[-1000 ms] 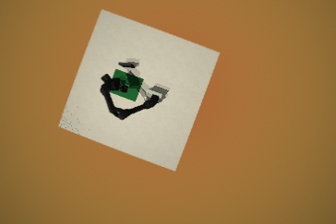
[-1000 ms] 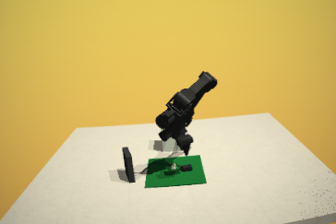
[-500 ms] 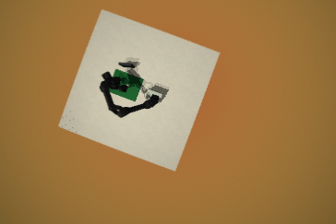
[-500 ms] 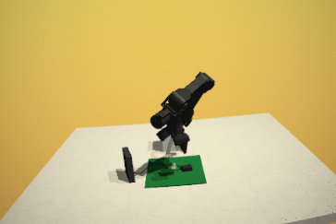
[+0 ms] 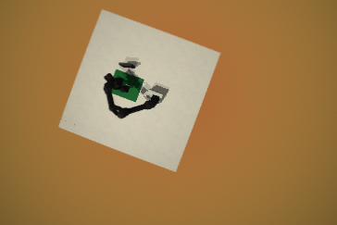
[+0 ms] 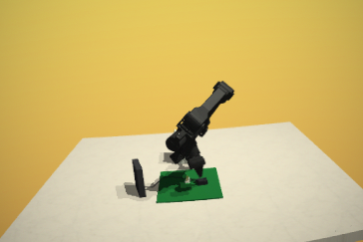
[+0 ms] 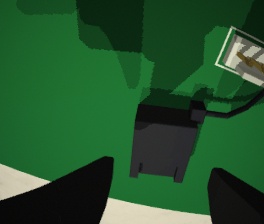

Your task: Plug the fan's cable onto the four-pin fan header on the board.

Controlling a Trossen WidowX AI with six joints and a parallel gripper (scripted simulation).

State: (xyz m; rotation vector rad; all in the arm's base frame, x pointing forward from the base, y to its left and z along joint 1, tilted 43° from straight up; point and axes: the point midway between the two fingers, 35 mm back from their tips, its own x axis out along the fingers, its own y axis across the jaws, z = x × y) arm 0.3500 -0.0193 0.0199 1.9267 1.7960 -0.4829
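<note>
My gripper tip is 10 mm to the right of the fan plug and 30 mm above it. Round my gripper tip: four-pin fan header: 40 mm behind, 50 mm to the right, 40 mm below; green board: 20 mm behind, 40 mm to the right, 60 mm below; black fan: 230 mm to the right, 20 mm above.
</note>
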